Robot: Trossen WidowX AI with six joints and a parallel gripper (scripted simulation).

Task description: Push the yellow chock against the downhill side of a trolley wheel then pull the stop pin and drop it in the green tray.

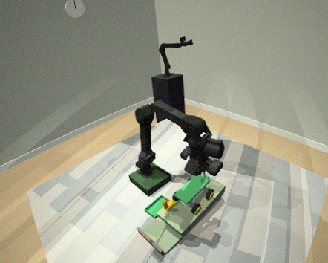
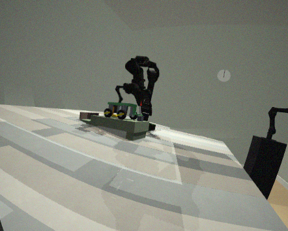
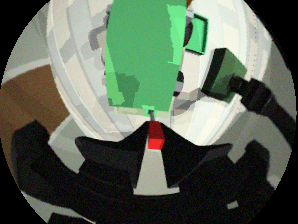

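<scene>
The green tray is 200 mm to the right of my gripper tip, 170 mm below it and 110 mm behind it. From my gripper tip the other things lie so: red-headed stop pin: right at my gripper tip; ramp: 110 mm below, 100 mm to the right, 20 mm ahead; green-topped trolley: 100 mm to the right, 50 mm below, 20 mm ahead.
</scene>
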